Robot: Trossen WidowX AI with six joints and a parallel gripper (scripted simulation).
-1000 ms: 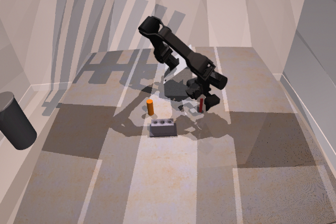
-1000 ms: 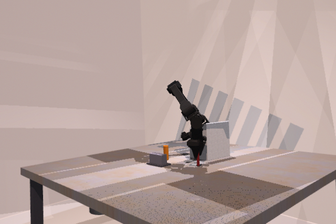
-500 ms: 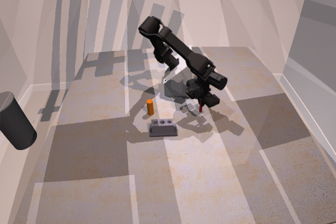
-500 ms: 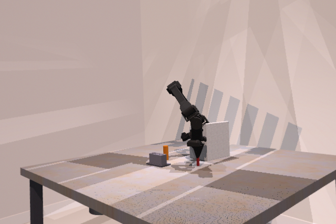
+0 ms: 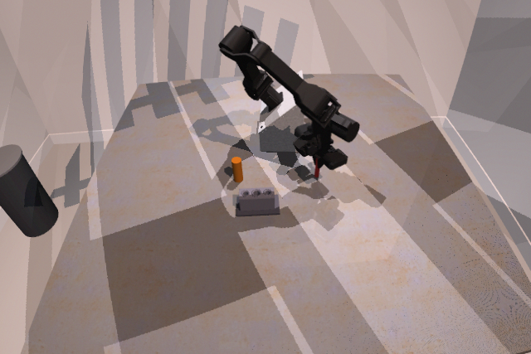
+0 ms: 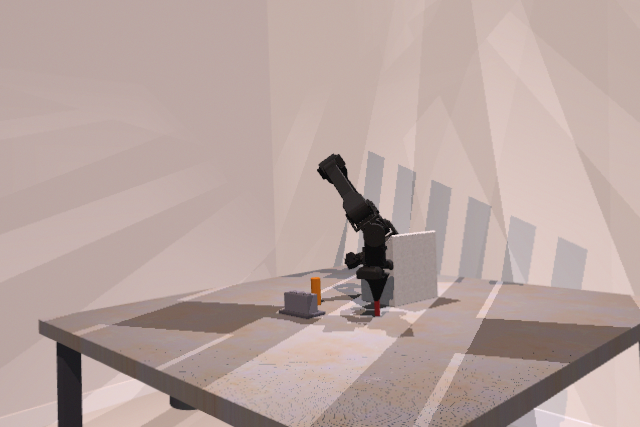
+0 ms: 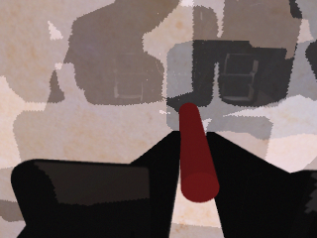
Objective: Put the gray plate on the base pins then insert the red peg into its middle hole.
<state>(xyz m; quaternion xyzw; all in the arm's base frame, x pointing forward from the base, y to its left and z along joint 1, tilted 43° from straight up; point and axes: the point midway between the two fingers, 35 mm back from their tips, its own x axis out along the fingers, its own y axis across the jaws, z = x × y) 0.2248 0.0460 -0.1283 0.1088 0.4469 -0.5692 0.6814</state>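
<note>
Now: the gray plate 180 mm to the right of my gripper tip and 120 mm ahead of it. From my gripper tip the other things lie so: orange peg (240 mm to the right, 10 mm ahead); then red peg (right at my gripper tip); then flat base (180 mm to the right, 120 mm ahead, 30 mm below).
</note>
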